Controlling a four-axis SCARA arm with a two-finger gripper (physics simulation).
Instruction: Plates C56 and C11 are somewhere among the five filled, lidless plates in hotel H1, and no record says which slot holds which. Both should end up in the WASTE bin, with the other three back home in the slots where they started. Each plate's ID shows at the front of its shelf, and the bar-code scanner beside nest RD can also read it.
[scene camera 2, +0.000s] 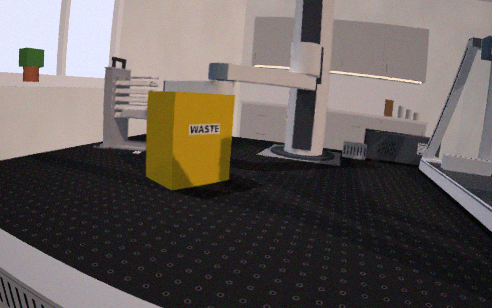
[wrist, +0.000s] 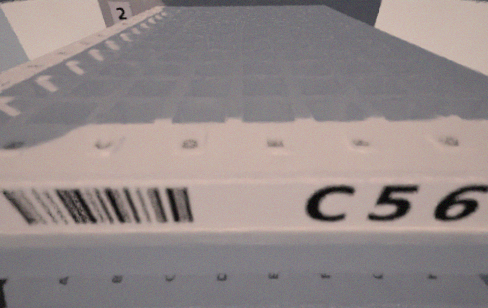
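Where they show: gripper, fingertip midpoint: (scene camera 2: 129, 111); arm's base, origin of the base link: (scene camera 2: 302, 156).
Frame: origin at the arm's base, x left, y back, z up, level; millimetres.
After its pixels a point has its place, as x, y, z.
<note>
Plate C56 (wrist: 245, 205) fills the wrist view, level, with its bar code and ID on the front face and grey-filled wells behind. A slot label "2" (wrist: 121, 13) @[-608, -377, 159] shows behind it at the left. A shaded plate rim (wrist: 245, 290) @[-502, -288, 135] with column letters shows below it; its ID is out of view. Hotel H1 (scene camera 2: 114, 107) @[-610, -363, 153] stands at the left in the scene view with several stacked plates, their IDs too small to read. The yellow WASTE bin (scene camera 2: 210, 110) @[-142, -565, 177] stands in front and partly hides them. My gripper is at plate C56 and shut on it; the fingertips are hidden.
The arm (scene camera 2: 270, 75) @[-81, -306, 279] reaches left from its column (scene camera 2: 305, 120) @[5, -77, 146], behind and above the bin. A grey slotted block (scene camera 2: 354, 150) @[202, 44, 45] and a dark device (scene camera 2: 392, 146) @[352, 34, 83] stand right of the column. A sloping frame (scene camera 2: 457, 95) @[538, -100, 303] rises at the far right.
</note>
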